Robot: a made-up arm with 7 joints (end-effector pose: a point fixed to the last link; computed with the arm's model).
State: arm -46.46 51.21 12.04 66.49 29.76 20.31 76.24
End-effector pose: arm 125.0 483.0 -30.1 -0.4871 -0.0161 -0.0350 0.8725
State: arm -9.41 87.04 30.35 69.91 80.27 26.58 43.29
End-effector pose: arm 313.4 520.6 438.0 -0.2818 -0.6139 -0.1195 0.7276
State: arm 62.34 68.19 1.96 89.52 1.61 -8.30 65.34
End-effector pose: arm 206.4 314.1 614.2 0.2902 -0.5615 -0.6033 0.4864
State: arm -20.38 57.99 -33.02 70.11 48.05 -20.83 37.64
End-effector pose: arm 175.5 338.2 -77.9 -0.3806 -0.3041 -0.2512 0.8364
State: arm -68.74 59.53 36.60 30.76 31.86 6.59 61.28
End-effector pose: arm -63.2 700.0 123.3 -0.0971 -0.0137 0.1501 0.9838
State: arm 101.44 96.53 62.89 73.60 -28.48 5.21 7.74
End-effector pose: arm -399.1 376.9 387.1 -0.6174 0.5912 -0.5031 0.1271
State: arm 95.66 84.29 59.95 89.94 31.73 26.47 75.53
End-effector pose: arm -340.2 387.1 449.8 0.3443 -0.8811 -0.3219 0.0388
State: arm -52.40 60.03 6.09 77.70 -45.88 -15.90 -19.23
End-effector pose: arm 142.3 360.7 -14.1 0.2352 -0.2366 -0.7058 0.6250
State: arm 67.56 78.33 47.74 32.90 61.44 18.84 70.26
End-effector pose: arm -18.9 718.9 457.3 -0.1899 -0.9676 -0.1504 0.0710
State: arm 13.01 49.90 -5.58 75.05 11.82 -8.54 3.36
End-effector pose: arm 380.8 357.6 224.5 0.1210 -0.6641 -0.2502 0.6941
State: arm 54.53 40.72 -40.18 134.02 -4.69 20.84 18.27
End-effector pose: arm 127.1 3.6 424.5 0.0591 -0.7186 -0.6321 0.2837
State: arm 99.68 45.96 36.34 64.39 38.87 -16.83 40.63
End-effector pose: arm 15.9 584.2 568.6 -0.0583 0.9711 0.0893 0.2137
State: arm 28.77 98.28 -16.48 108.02 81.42 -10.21 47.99
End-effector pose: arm 319.0 266.5 420.9 -0.3069 -0.5778 -0.5488 0.5204
